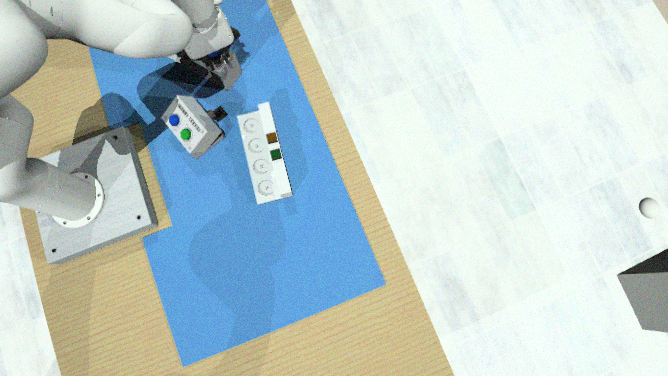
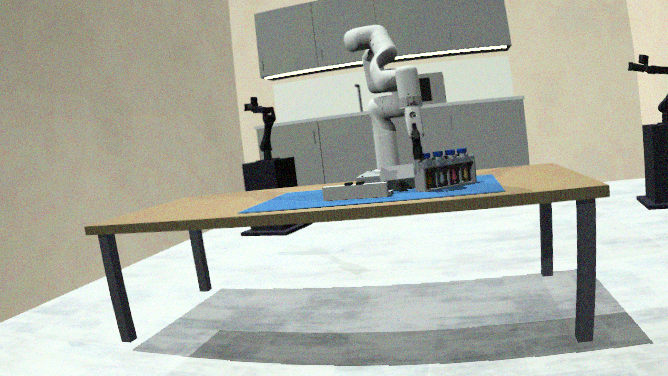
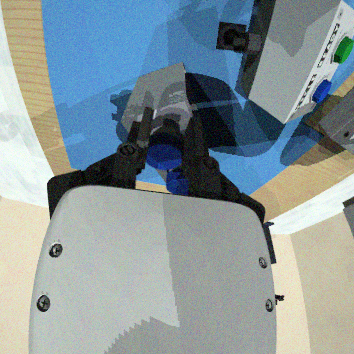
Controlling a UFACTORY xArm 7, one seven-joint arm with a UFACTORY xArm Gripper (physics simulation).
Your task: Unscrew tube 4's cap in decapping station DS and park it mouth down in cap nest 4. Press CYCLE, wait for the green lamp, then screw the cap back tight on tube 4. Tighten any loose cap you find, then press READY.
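Observation:
The decapping station is a grey rack of tubes with blue caps at the far end of the blue mat. My gripper stands straight down over the rack's end tube and is shut on its blue cap. Another blue cap shows just behind it. Three more capped tubes stand free beside the gripper. The white cap nest tray lies mid-mat with its round nests empty.
A grey control box with a blue button and a green button stands between rack and tray. A small black block sits beside it. The tray bears a brown square and a green square. The arm's base plate is at the left.

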